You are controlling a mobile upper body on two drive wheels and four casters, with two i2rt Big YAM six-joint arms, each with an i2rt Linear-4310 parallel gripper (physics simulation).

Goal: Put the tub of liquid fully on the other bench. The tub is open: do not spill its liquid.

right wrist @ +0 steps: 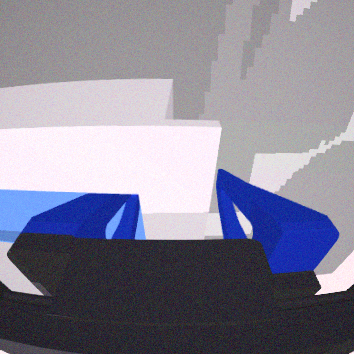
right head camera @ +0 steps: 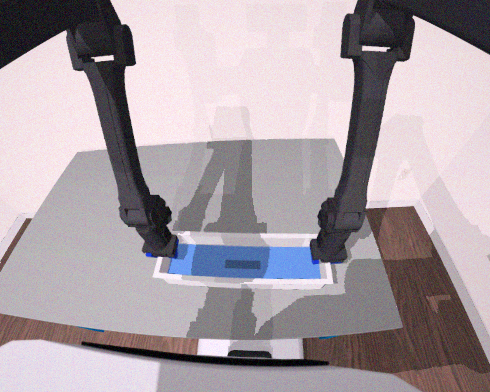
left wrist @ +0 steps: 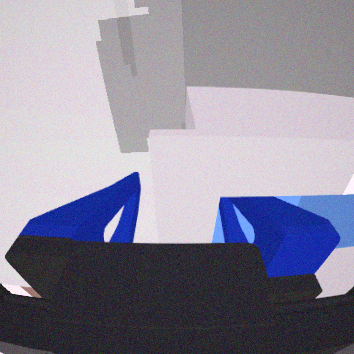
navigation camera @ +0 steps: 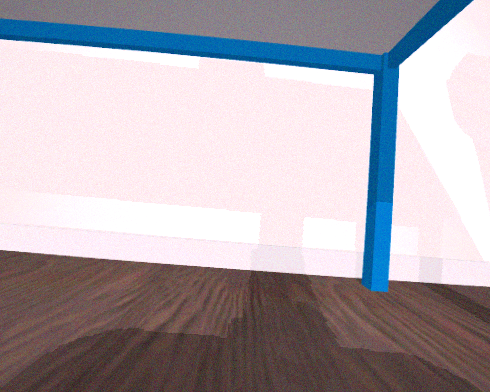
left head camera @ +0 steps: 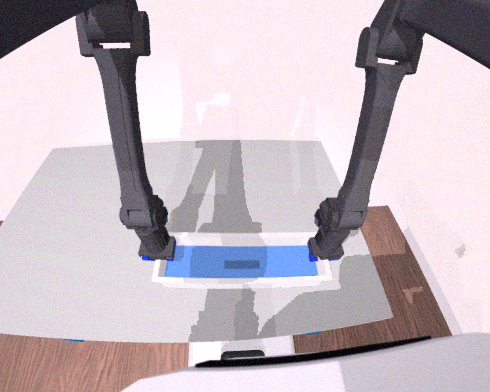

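Observation:
The long white tub point(left head camera: 240, 281) point(right head camera: 225, 282) point(left wrist: 250, 162) point(right wrist: 110, 155) stands level on the grey bench top point(left head camera: 75, 225) point(right head camera: 75, 225). The blue liquid point(left head camera: 290, 260) point(right head camera: 290, 260) lies inside it, with none visible outside. My left gripper point(left head camera: 159, 257) point(right head camera: 162, 254) point(left wrist: 178, 179) is open at the tub's left end, one blue finger inside the wall and the other outside. My right gripper point(left head camera: 325, 258) point(right head camera: 328, 259) point(right wrist: 178, 177) is open at the right end, its fingers likewise on either side of the wall. The undersides of the fingers are hidden in the head views.
The bench's blue frame point(navigation camera: 200, 48) and a blue leg point(navigation camera: 382, 175) show in the navigation view. A pale wall point(navigation camera: 175, 125) stands behind the bench. Brown wooden floor point(left head camera: 400, 280) point(right head camera: 425, 300) point(navigation camera: 175, 300) shows beside and below it. A second bench does not show.

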